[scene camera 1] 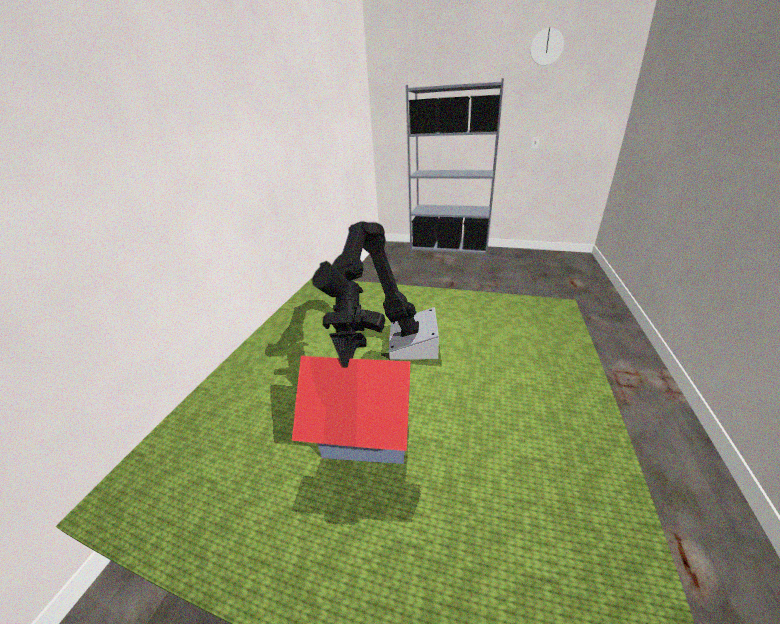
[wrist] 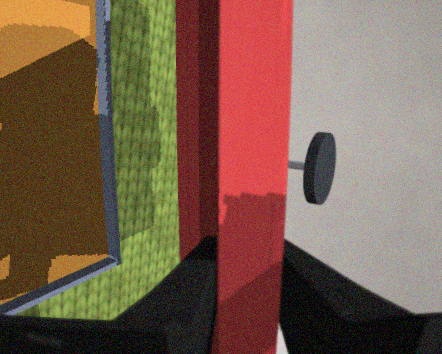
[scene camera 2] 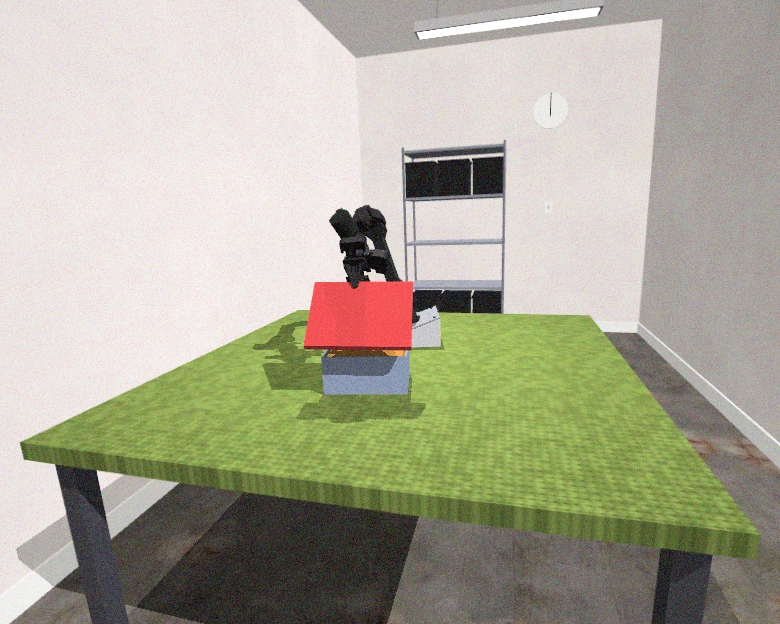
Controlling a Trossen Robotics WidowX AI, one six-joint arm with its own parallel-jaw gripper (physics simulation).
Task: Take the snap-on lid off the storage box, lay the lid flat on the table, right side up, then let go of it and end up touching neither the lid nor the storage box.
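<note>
The red lid (scene camera 1: pixel 353 403) (scene camera 2: pixel 361 315) (wrist: pixel 254 125) is off the storage box and hangs above it, tilted, with its far edge higher than its near edge. My gripper (scene camera 1: pixel 345 363) (scene camera 2: pixel 353 284) (wrist: pixel 242 248) is shut on the lid's raised far edge, one finger on each side in the wrist view. The blue-grey storage box (scene camera 1: pixel 361 453) (scene camera 2: pixel 366 383) (wrist: pixel 106 150) stands upright on the green table below the lid. Its orange-brown inside shows through the gap in scene camera 2 and in the wrist view. In scene camera 1 the lid hides most of the box.
The arm's grey wedge-shaped base (scene camera 1: pixel 424 348) (scene camera 2: pixel 427 335) stands on the green table (scene camera 1: pixel 520 455) (scene camera 2: pixel 520 416) behind the box, a little to the right. A metal shelf rack (scene camera 1: pixel 409 175) (scene camera 2: pixel 503 221) stands by the back wall. A dark round disc (wrist: pixel 320 168) on a thin stem shows beyond the lid.
</note>
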